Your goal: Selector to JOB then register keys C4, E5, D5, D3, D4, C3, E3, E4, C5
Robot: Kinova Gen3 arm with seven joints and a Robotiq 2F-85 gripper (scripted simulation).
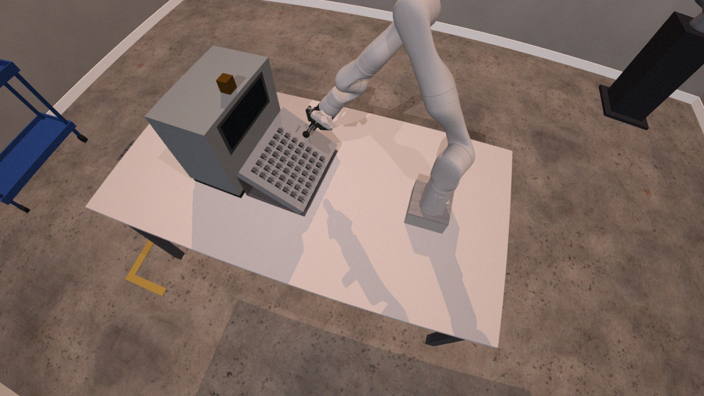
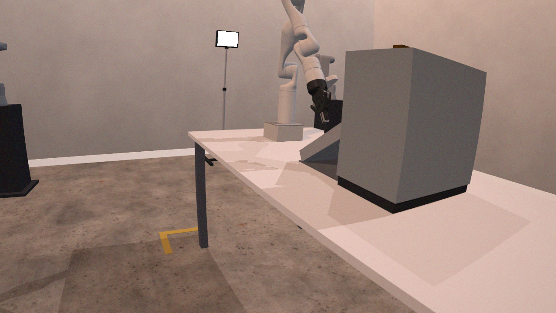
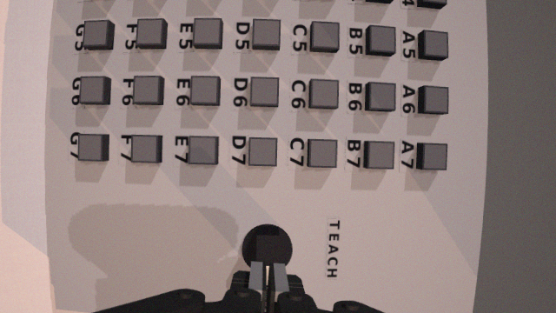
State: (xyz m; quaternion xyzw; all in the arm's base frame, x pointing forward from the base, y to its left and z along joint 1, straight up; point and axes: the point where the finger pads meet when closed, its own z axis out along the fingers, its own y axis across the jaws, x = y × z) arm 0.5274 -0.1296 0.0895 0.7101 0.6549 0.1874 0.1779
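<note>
The key D5 lies 13 cm to the left of my hand, 6 cm below it and 4 cm ahead of it. The rest, counted from my hand: key D7: 6 cm to the left, 6 cm below, 3 cm ahead; then key C5: 12 cm to the left, 7 cm ahead, 5 cm below; then black selector knob: 5 cm below, 3 cm ahead.
</note>
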